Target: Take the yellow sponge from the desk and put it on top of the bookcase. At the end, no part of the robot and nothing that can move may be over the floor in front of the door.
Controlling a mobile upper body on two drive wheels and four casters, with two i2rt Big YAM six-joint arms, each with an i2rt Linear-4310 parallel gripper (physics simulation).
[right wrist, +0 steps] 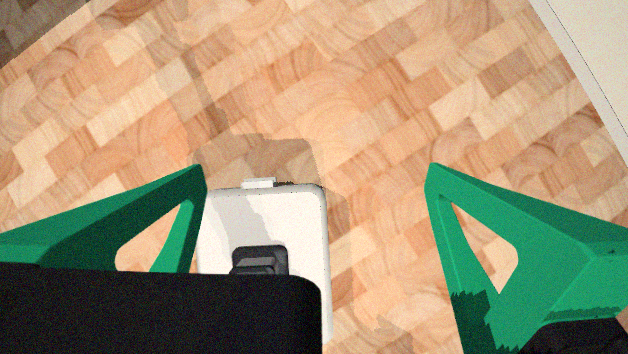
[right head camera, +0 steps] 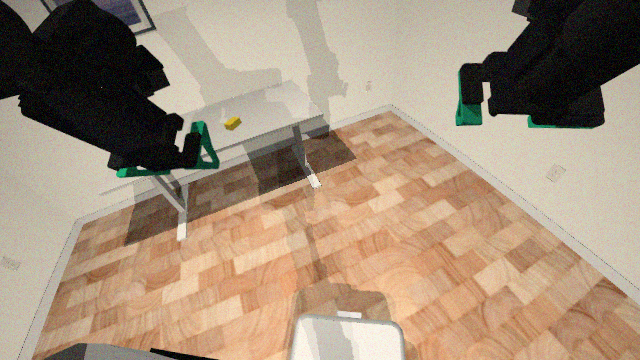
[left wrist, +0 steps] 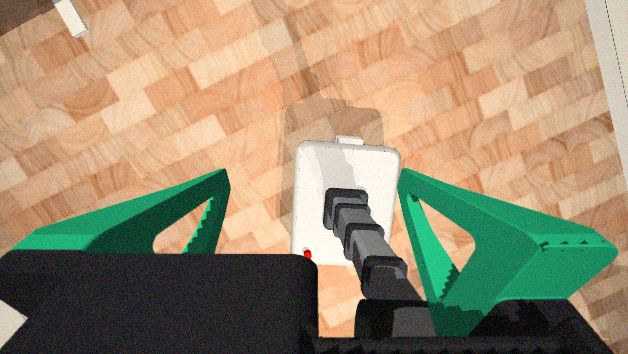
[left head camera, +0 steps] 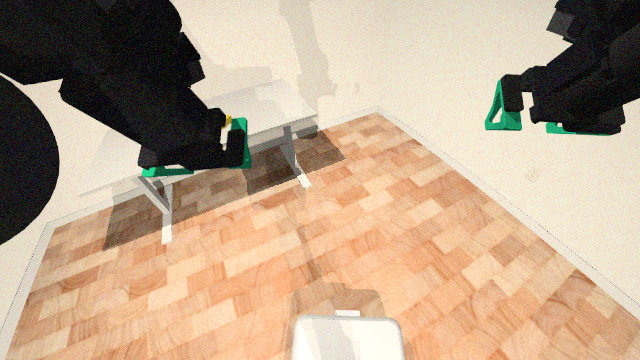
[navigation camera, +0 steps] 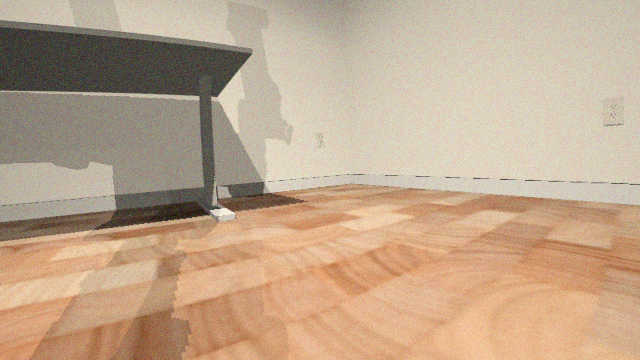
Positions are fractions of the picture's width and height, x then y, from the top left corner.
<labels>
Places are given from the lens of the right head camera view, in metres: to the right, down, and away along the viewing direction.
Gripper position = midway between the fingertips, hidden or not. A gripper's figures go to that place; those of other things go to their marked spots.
my left gripper (right head camera: 0.30,0.47): -0.21, -0.02, 0.35
my right gripper (right head camera: 0.77,0.34): 0.24, -0.08, 0.28
white desk (right head camera: 0.42,0.31): -0.39, -0.52, 1.62
</labels>
